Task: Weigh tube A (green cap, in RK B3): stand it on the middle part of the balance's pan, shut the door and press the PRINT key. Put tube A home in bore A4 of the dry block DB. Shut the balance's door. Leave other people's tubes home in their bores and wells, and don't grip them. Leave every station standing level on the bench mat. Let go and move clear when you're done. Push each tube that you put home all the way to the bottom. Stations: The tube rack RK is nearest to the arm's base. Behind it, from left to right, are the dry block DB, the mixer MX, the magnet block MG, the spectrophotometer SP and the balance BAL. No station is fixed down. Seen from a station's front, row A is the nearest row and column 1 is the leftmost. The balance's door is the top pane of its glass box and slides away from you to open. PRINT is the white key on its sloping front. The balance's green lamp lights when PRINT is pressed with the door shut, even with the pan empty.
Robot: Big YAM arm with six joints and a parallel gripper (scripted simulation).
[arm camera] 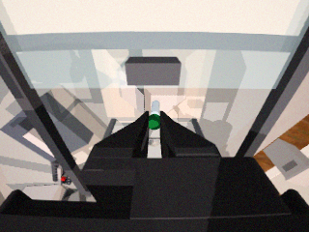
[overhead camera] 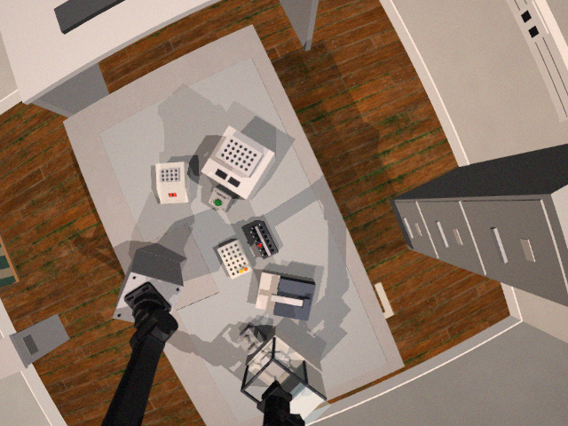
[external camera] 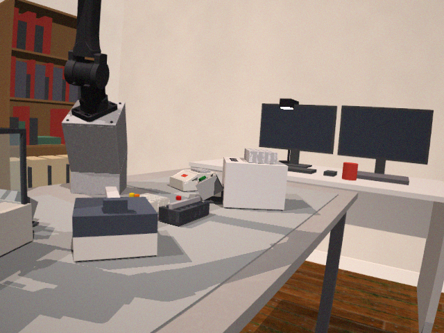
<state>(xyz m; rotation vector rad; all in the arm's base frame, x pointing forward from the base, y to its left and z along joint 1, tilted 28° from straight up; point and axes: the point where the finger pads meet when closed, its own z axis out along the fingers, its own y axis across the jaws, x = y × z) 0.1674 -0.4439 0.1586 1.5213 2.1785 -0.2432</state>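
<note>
Right now the pale pan is 100 mm below my hand. The rest, counted from my hand: spectrophotometer (210 mm to the left, 170 mm ahead, 110 mm below); tinted glass pane (80 mm to the right, 30 mm ahead, 30 mm above); white print key (150 mm to the left, 110 mm below, 40 mm behind).
</note>
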